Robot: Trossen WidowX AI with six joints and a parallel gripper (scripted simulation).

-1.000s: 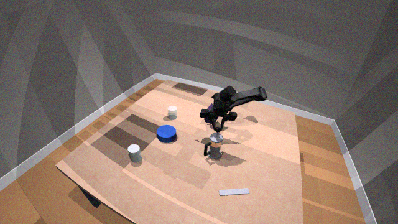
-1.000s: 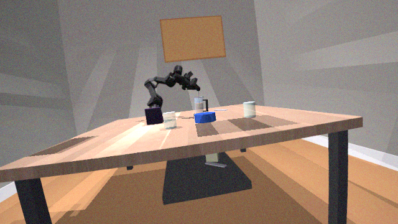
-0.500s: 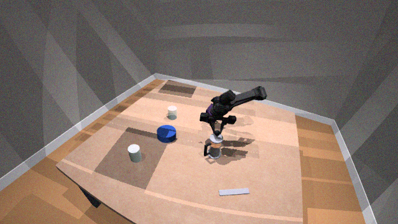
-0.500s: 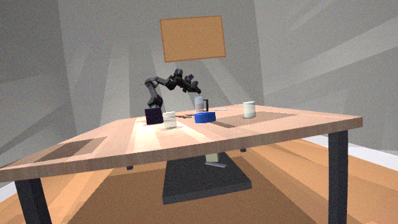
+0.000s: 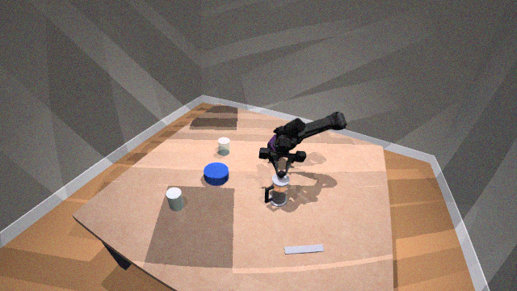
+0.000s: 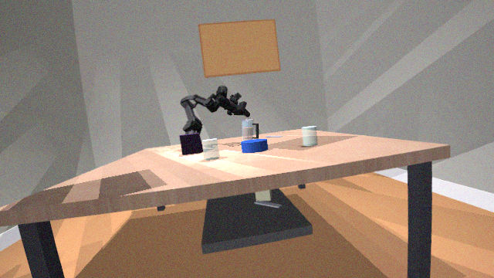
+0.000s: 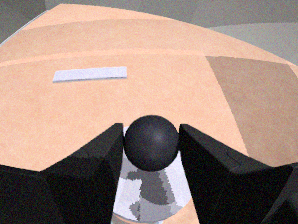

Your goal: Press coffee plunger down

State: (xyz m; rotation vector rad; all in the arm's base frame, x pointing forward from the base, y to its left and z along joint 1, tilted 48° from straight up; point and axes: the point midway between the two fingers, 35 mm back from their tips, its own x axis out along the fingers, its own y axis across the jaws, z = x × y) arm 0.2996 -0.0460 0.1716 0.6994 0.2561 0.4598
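Right now the coffee press is 1 cm to the right of my gripper tip and 9 cm below it. The rest, counted from my gripper tip: blue disc 4 cm behind, 32 cm to the right, 15 cm below.
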